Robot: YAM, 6 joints.
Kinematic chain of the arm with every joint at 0, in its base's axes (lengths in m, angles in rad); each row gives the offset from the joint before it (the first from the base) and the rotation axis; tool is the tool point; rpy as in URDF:
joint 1: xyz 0 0 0.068 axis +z
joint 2: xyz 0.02 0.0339 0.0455 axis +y
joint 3: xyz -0.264 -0.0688 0 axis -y
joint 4: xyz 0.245 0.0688 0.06 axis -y
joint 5: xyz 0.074 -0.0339 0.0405 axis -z
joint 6: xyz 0.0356 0 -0.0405 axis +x
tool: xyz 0 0 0 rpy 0 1.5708 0
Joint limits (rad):
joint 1: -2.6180..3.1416
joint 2: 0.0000..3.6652
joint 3: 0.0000..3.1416
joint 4: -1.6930..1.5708
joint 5: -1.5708..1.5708
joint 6: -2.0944..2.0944
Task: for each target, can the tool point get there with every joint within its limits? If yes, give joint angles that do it. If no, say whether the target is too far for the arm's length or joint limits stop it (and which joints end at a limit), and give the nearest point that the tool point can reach.
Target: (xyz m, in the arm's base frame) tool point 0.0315 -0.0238 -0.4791
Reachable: no: joint limits stop it (at a limit: joint 2) | nearest point 0.0790 -0.0597 -0.3480 | short by 0.144 m
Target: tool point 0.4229 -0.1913 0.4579
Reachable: yes | joints -0.4985 2.2247 2.2228 1.1139 -1.2851 -1.0382
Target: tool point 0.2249 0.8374 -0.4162
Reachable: no: too far | nearest point 0.1434 0.5340 -0.2142 | short by 0.373 m
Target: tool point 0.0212 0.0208 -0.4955
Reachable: no: joint limits stop it (at a limit: joint 2) | nearest point 0.0697 0.0684 -0.3474 | short by 0.163 m
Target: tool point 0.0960 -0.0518 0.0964
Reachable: yes | joints -0.8101 2.0201 0.4231 -1.4455 -1.2586 -1.7037
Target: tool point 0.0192 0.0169 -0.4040
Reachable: no: joint limits stop it (at a limit: joint 2) | nearest point 0.0506 0.0445 -0.3317 | short by 0.084 m
